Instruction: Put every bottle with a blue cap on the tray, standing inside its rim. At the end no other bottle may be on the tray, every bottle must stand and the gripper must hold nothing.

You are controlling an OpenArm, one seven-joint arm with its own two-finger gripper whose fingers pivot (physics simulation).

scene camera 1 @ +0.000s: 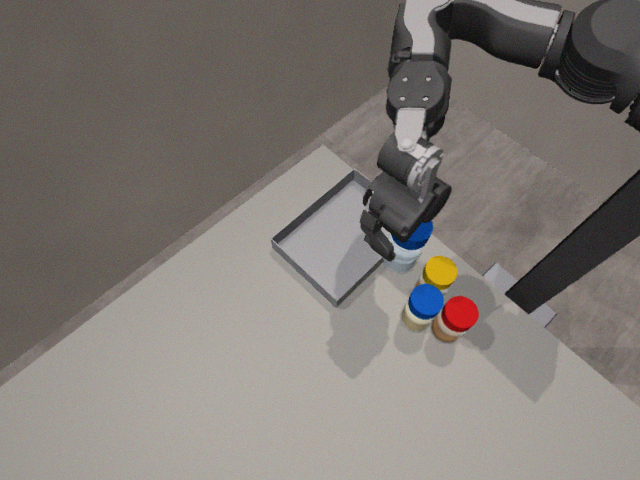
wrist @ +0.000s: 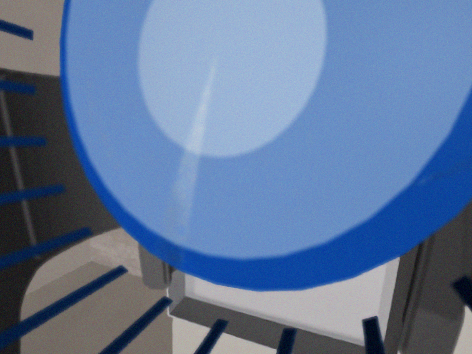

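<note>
A clear bottle with a blue cap is held roughly upright just outside the tray's right side and appears raised off the table. My gripper is shut on it; the far finger is mostly hidden in the scene view. A second blue-capped bottle, with pale yellow contents, stands on the table. The grey tray shows no bottle on its visible floor; its right part is hidden by the gripper.
A yellow-capped bottle stands behind the second blue-capped bottle, partly hidden by it. A red-capped bottle stands close to its right. The table edge runs behind them, with a dark post beyond.
</note>
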